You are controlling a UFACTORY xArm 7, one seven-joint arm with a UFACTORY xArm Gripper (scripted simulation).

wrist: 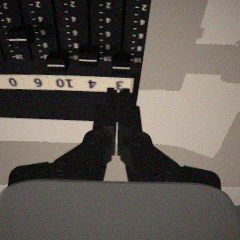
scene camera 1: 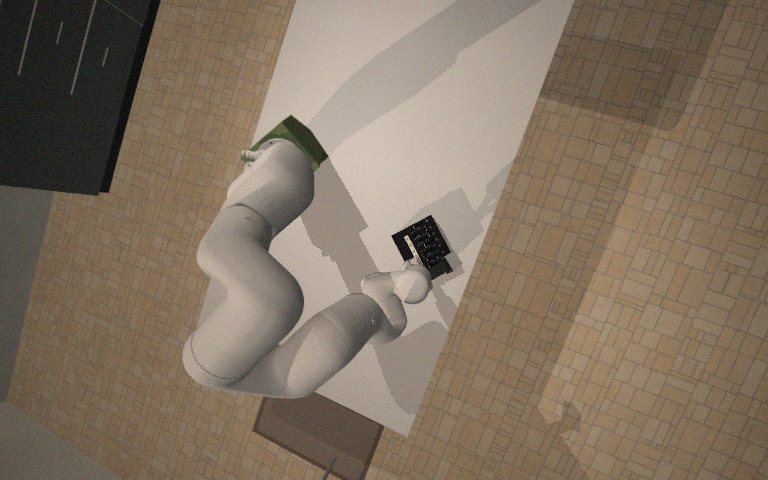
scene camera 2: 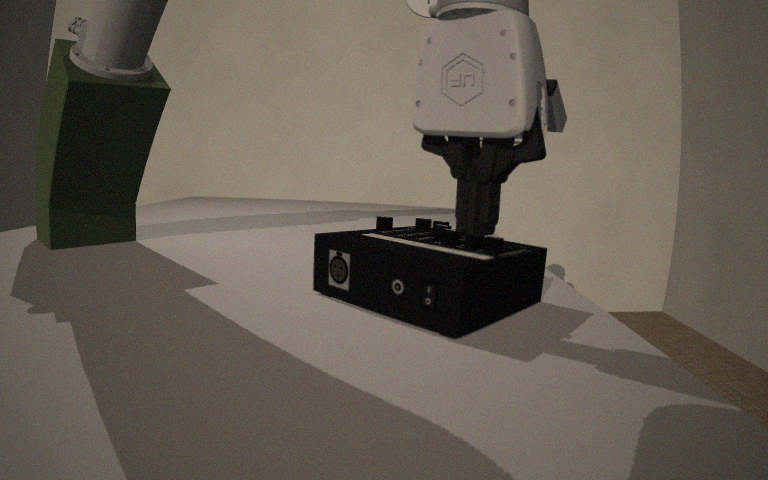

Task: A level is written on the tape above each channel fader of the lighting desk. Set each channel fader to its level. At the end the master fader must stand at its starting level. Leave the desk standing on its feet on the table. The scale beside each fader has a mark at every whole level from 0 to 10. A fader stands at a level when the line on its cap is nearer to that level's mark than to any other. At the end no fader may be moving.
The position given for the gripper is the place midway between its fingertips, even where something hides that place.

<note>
In view: the gripper (scene camera 2: 475, 234).
The gripper shows as well in the wrist view (wrist: 117, 103).
</note>
